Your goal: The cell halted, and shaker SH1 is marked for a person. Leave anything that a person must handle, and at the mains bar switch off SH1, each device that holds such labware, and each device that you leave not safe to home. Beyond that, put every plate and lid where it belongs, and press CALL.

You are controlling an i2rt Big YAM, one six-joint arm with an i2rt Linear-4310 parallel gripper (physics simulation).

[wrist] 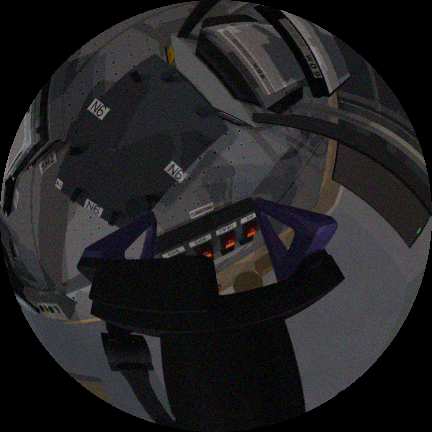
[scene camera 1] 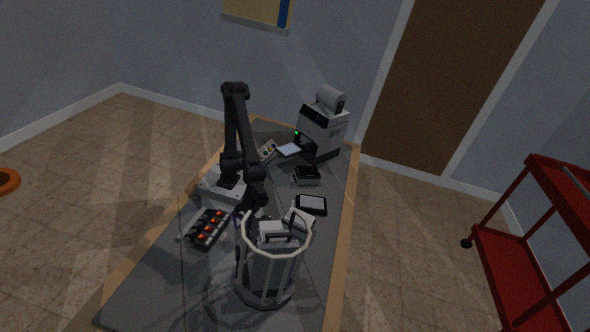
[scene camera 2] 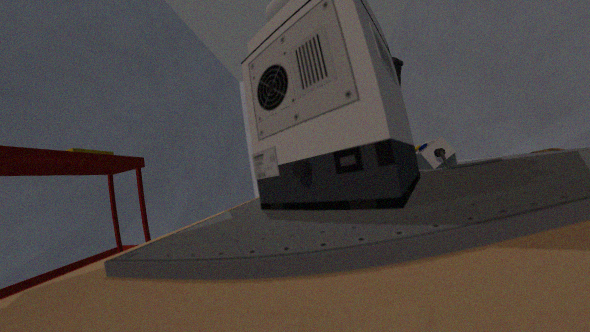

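Seen in the pictures: gripper, fingertip midpoint: [wrist: 204, 209]; arm's base, link origin: [scene camera 1: 228, 181].
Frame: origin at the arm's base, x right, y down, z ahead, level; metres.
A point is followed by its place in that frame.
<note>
My gripper [wrist: 204, 209] @(x 0.297, y -0.061, z 0.197 m) is open, its purple fingers apart with nothing between them, over the mains bar [wrist: 192, 231] @(x 0.281, y 0.011, z 0.107 m) [scene camera 1: 207, 229] @(x 0.341, y -0.012, z 0.060 m). The bar's visible rocker switches glow orange-red. In scene camera 1 the fingers are partly hidden behind the round cage. A dark pad [wrist: 135, 145] @(x 0.261, y -0.023, z 0.268 m) marked N6 lies beside the bar in the wrist view. The label SH2 [wrist: 47, 162] @(x 0.111, y 0.035, z 0.330 m) shows at the left. In scene camera 1, a black-topped device [scene camera 1: 306, 174] @(x -0.219, y -0.032, z 0.372 m), a pale plate [scene camera 1: 313, 202] @(x -0.057, y 0.008, z 0.458 m) in a black frame and a white device [scene camera 1: 305, 219] @(x 0.367, y -0.285, z 0.451 m) stand in a row. Another pale plate [scene camera 1: 289, 149] @(x -0.340, y -0.080, z 0.227 m) is at the tall instrument. The button box [scene camera 1: 268, 150] @(x -0.350, y -0.029, z 0.104 m) [wrist: 54, 310] [scene camera 2: 445, 152] @(x -0.448, y -0.003, z 0.080 m) has coloured buttons.
A round pale cage [scene camera 1: 276, 255] @(x 0.553, y -0.287, z 0.401 m) stands close to the arm, with white block-like items [scene camera 1: 272, 227] @(x 0.398, y -0.225, z 0.346 m) showing inside its rim. The tall white instrument [scene camera 1: 322, 127] @(x -0.424, y -0.238, z 0.377 m) [scene camera 2: 370, 117] @(x -0.731, y -0.056, z 0.349 m) stands at the far end. A red cart [scene camera 1: 515, 267] [scene camera 2: 50, 163] stands beyond the table.
</note>
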